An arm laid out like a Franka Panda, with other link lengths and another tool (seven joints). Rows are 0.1 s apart.
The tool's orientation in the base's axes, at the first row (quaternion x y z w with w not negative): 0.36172, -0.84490, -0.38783, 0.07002
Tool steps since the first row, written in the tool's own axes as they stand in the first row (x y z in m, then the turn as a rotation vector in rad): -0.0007, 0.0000, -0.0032, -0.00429, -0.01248, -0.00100; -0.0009, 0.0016, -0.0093, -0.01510, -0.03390, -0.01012; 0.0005, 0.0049, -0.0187, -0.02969, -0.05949, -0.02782; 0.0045, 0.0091, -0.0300, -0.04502, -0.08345, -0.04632; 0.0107, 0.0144, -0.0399, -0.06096, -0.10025, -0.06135
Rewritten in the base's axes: 0.0018, -0.0015, 0.0023, 0.01047, -0.00321, -0.00743; 0.0035, -0.0043, 0.0077, 0.03392, -0.01090, -0.01451; 0.0044, -0.0095, 0.0163, 0.06586, -0.02309, -0.01800; 0.0036, -0.0172, 0.0264, 0.09775, -0.03456, -0.01968; 0.0001, -0.0249, 0.0359, 0.12471, -0.04039, -0.01859
